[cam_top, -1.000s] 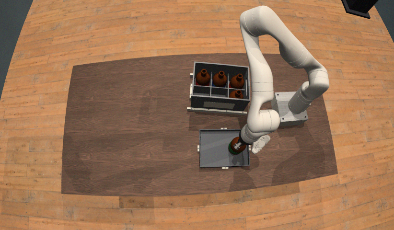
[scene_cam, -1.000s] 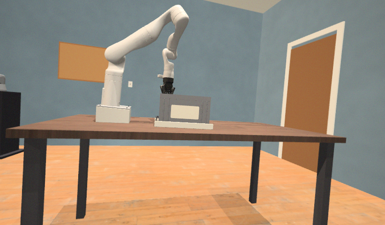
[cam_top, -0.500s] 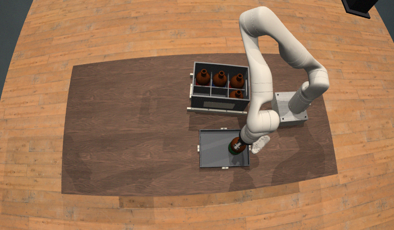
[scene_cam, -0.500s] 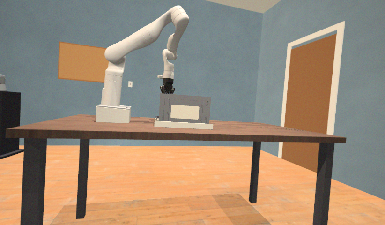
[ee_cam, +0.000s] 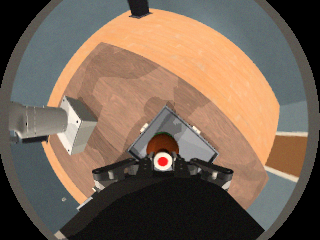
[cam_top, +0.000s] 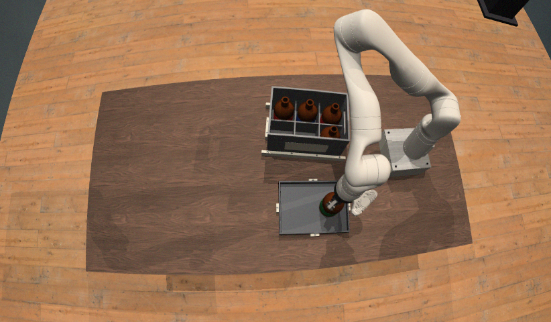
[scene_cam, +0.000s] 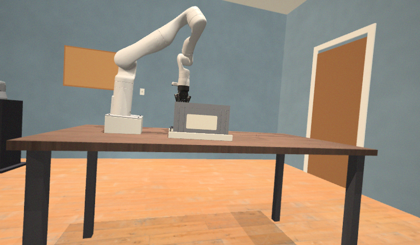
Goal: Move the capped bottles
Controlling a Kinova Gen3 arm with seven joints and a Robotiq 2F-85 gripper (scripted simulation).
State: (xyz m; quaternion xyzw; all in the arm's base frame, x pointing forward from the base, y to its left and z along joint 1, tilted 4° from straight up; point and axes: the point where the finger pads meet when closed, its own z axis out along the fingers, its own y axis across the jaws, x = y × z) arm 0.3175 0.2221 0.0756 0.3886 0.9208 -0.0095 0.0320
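My gripper is now 70 mm above the capped bottle. Also, from my hand: grey tray 60 mm ahead, 150 mm below; then crate 100 mm ahead, 290 mm to the right, 80 mm below.
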